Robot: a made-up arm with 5 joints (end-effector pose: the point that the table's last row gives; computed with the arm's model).
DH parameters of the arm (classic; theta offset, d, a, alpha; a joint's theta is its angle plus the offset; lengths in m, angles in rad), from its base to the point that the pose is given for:
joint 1: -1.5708 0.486 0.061 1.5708
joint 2: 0 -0.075 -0.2 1.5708
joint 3: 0 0.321 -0.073 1.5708
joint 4: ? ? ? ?
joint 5: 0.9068 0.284 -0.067 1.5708
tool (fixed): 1.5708 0.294 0 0
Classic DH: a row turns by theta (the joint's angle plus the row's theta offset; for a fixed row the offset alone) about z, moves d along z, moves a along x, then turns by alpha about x.
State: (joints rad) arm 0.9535 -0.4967 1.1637 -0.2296 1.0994
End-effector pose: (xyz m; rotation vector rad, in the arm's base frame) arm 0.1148 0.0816 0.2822 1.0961 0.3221 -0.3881
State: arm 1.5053 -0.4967 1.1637 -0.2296 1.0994
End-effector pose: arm 0.0550 0.1297 0.2822 0.9604 0.6044 0.1029
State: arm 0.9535 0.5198 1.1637 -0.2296 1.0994
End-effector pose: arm 0.2618 -0.0227 0.3663 0.5965 -0.5045 0.0050
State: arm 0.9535 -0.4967 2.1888 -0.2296 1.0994
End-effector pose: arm -0.1045 -0.0949 0.3237 0.7367 -0.0301 -1.3560
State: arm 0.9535 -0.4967 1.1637 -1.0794 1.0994
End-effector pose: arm 0.1718 0.2058 0.3569 0.2635 0.4318 -0.2103
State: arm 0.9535 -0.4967 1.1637 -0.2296 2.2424
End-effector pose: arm -0.0321 0.0587 -0.0081 2.2092 0.0721 -0.5918
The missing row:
joint 4: -0.9068 0 -0.1168 0
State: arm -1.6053 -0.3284 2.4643 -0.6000 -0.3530
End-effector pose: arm -0.2037 -0.0716 0.0982 -0.8776 -1.2201 1.9744
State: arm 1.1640 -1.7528 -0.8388 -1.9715 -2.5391
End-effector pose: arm -0.0196 0.5732 0.7285 -1.9165 -1.2735 -0.6272
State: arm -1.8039 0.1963 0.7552 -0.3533 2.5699
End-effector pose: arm -0.3141 -0.0978 -0.0364 0.6080 -2.3194 -1.3093
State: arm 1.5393 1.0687 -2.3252 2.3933 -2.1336
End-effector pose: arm -0.2012 -0.1658 0.2191 1.3840 -0.8141 -2.1145
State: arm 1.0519 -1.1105 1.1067 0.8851 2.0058
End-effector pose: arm -0.2723 0.4417 0.1956 -2.5239 -0.1011 1.3401
